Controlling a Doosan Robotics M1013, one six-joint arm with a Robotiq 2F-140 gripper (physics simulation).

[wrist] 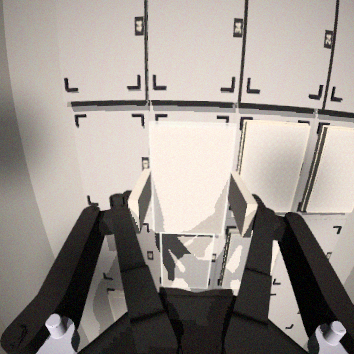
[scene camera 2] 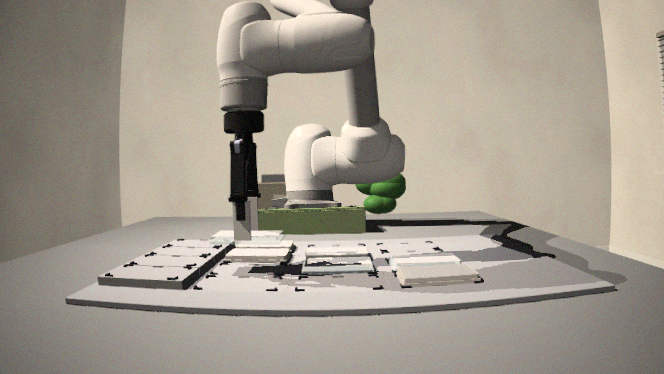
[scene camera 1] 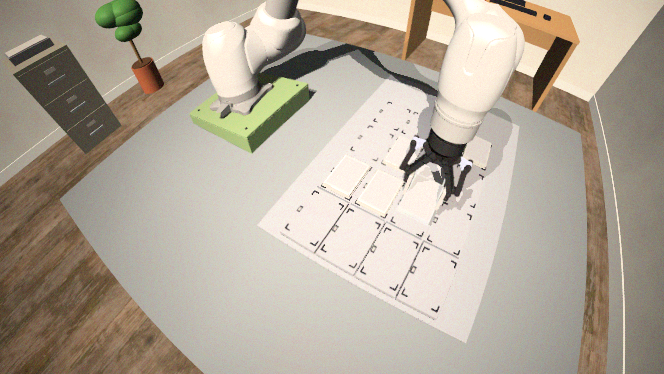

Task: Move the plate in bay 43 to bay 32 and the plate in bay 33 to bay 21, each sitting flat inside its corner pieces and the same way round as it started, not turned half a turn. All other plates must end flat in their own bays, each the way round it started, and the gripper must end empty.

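Places are measured from the arm's base along level axes (x ahead, y left, z up), in metres.
Pixels of known places: gripper, between the fingertips: [wrist: 189,182] [scene camera 2: 247,236] [scene camera 1: 421,197]; arm's base, origin of its link: [scene camera 2: 309,207] [scene camera 1: 241,97].
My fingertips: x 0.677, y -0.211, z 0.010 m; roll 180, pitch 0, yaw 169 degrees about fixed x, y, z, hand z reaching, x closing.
Note:
For each thing: its middle in the pictures, then the offset to it from my fingertips. "spot": a spot on its surface instead.
- bay 33 plate, middle of its body: [wrist: 189,182] [scene camera 2: 247,237] [scene camera 1: 421,197] 0.000 m ahead, 0.001 m left, 0.001 m down
- Bay 43, a spot on its surface: [wrist: 107,160] spot: 0.110 m ahead, 0.023 m right, 0.063 m down
- glassy plate, middle of its body: [wrist: 185,259] [scene camera 2: 337,265] [scene camera 1: 435,168] 0.029 m ahead, 0.163 m left, 0.056 m down
- Bay 21, a spot on its surface: [scene camera 1: 404,120] spot: 0.105 m back, 0.355 m left, 0.063 m down
- bay 23, a spot on its surface: [wrist: 275,165] [scene camera 1: 378,191] spot: 0.112 m back, 0.014 m left, 0.049 m down
- bay 13, a spot on its surface: [wrist: 332,170] [scene camera 1: 351,177] spot: 0.196 m back, 0.033 m left, 0.049 m down
- bay 22, a spot on its surface: [scene camera 1: 398,150] spot: 0.094 m back, 0.185 m left, 0.049 m down
My gripper [scene camera 1: 426,189] [scene camera 2: 242,237] [wrist: 189,182] is shut on the bay 33 plate [scene camera 1: 420,204] [scene camera 2: 260,254] [wrist: 192,160], with one finger on each long side. The held plate is level, a little above bay 33, with shadow under it. Bay 43 [wrist: 107,160], beside it in the wrist view, holds no plate. A glassy plate [scene camera 2: 337,268] [wrist: 192,270] lies in bay 32, partly shadowed and mostly hidden by my gripper in scene camera 1. Bay 21 [scene camera 1: 404,120] shows bare at the far part of the mat in scene camera 1.
Plates lie in bay 23 [scene camera 1: 380,192] [wrist: 275,165], right beside the held plate, in bay 13 [scene camera 1: 347,175] [wrist: 332,170] and in bay 22 [scene camera 1: 398,150]. Another plate [scene camera 1: 479,151] [scene camera 2: 437,275] lies at the mat's far side. A raised step carries bays 44, 34 and 24.

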